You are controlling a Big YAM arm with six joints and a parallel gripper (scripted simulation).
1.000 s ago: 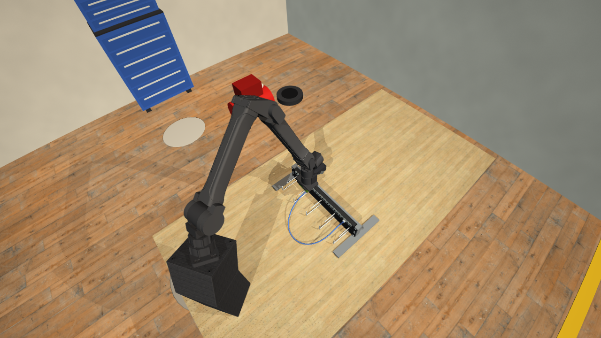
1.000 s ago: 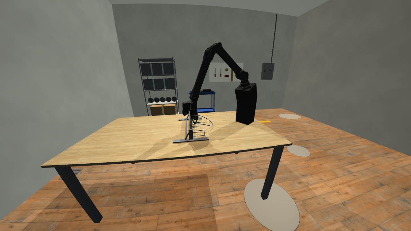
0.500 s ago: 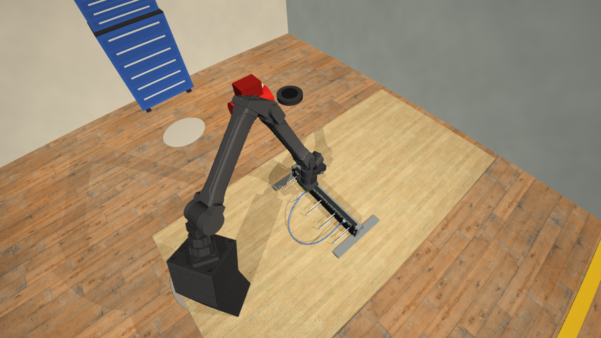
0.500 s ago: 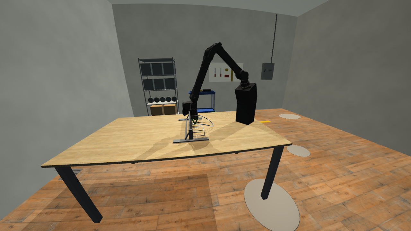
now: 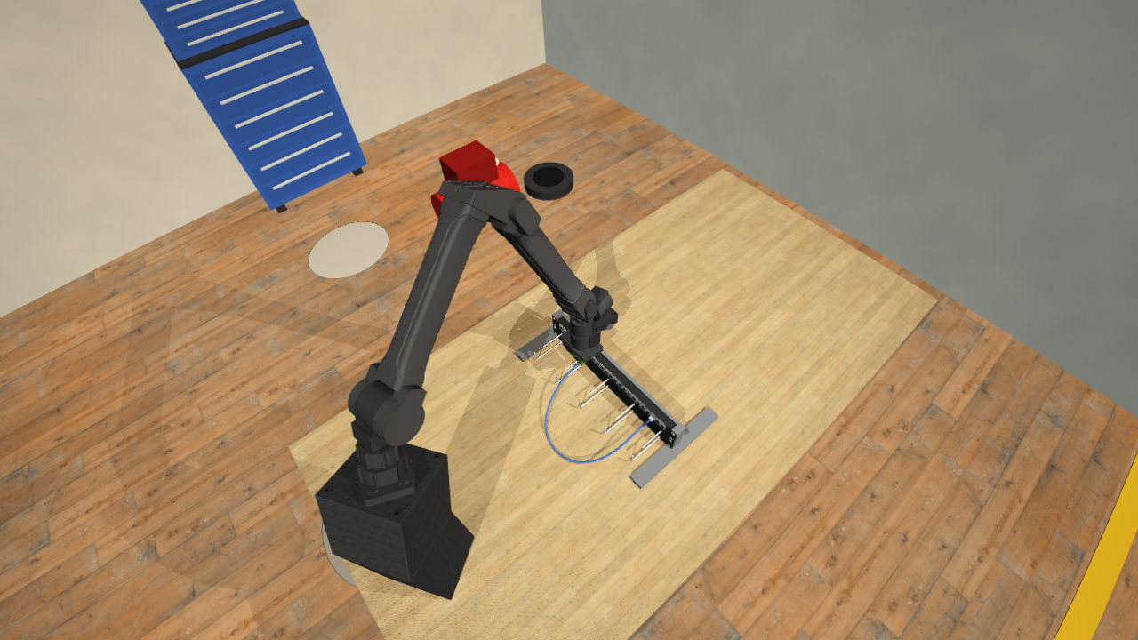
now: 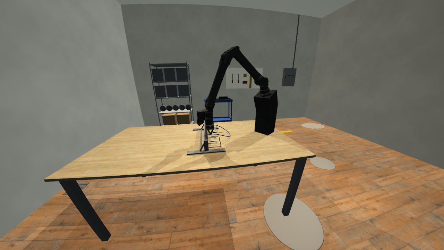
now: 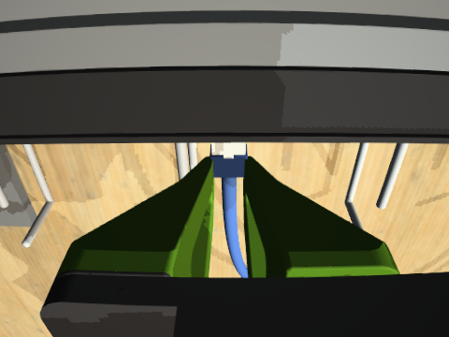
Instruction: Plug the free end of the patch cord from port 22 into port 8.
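Now: hand 2 cm short of the cord plug and 1 cm to the right of it.
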